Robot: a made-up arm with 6 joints. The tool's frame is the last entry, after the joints. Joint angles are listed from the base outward. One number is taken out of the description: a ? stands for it. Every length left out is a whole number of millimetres.
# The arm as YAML. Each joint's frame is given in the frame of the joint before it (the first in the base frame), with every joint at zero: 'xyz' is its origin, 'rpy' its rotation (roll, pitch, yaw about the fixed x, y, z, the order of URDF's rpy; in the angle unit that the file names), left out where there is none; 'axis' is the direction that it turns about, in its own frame. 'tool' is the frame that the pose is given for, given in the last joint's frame.
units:
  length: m
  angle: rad
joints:
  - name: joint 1
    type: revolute
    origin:
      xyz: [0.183, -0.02, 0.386]
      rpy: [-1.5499, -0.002, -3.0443]
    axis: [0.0, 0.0, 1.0]
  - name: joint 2
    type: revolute
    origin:
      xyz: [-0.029, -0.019, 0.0]
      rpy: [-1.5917, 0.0, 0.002]
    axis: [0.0, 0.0, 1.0]
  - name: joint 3
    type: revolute
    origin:
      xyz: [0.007, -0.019, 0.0]
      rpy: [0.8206, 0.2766, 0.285]
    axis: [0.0, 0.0, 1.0]
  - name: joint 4
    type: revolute
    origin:
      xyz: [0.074, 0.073, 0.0]
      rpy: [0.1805, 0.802, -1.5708]
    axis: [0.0, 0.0, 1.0]
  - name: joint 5
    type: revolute
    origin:
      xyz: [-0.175, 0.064, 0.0]
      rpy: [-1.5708, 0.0, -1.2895]
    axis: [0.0, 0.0, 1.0]
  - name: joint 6
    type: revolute
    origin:
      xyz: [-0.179, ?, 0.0]
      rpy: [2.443, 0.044, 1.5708]
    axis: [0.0, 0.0, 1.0]
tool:
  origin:
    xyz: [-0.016, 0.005, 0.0]
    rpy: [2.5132, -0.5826, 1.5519]
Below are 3 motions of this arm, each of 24 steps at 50 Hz.
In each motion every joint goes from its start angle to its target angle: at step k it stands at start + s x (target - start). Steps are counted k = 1, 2, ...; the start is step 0. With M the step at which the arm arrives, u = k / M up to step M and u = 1 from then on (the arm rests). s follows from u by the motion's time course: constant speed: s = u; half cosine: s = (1 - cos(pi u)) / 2; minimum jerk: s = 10 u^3 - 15 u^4 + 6 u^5.
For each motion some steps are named. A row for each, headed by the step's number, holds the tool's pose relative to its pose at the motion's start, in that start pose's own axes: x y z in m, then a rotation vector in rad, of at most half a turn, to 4 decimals.
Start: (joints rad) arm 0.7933 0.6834 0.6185 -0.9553 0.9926 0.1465
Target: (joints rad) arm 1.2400 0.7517 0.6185 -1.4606 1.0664 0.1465
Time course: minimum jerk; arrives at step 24
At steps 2, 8, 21, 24:
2: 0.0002 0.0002 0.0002 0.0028 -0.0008 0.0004
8: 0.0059 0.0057 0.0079 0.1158 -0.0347 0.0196
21: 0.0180 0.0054 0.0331 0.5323 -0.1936 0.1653
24: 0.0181 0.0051 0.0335 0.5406 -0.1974 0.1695

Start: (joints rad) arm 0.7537 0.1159 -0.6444 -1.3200 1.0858 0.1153
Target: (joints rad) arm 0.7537 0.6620 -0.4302 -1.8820 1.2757 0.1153
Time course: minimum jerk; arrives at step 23
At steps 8, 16, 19, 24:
8: 0.0302 0.0169 -0.0001 0.1341 -0.0960 -0.0298
16: 0.1060 0.0439 0.0134 0.4756 -0.4068 -0.0594
19: 0.1211 0.0468 0.0183 0.5460 -0.4850 -0.0566
24: 0.1257 0.0475 0.0200 0.5674 -0.5099 -0.0551

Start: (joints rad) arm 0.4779 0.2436 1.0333 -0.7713 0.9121 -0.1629
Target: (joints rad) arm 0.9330 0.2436 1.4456 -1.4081 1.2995 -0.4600
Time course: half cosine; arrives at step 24
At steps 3, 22, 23, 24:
3: 0.0054 0.0018 -0.0005 0.0078 -0.0175 -0.0006
22: 0.1460 0.0124 -0.0013 0.1458 -0.6362 -0.0991
23: 0.1479 0.0121 -0.0011 0.1463 -0.6468 -0.1016
24: 0.1485 0.0120 -0.0010 0.1464 -0.6503 -0.1024

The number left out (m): -0.029
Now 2 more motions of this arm.
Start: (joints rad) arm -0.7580 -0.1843 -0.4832 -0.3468 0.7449 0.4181
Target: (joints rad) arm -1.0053 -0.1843 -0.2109 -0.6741 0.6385 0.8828
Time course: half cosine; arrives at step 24
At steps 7, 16, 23, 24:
7: -0.0082 0.0122 0.0212 0.0866 0.1237 -0.0932
16: -0.0213 0.0427 0.0896 0.3099 0.4836 -0.3642
23: -0.0216 0.0536 0.1230 0.3969 0.6472 -0.4876
24: -0.0216 0.0538 0.1236 0.3984 0.6501 -0.4898

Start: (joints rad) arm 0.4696 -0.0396 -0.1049 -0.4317 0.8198 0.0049
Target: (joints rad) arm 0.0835 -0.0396 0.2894 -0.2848 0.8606 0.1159
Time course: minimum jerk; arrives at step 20
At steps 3, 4, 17, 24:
3: 0.0012 0.0014 0.0008 0.0003 0.0053 -0.0078
4: 0.0025 0.0030 0.0017 0.0006 0.0116 -0.0169
17: 0.0373 0.0370 0.0221 -0.0376 0.2193 -0.2457
24: 0.0380 0.0376 0.0225 -0.0400 0.2258 -0.2511

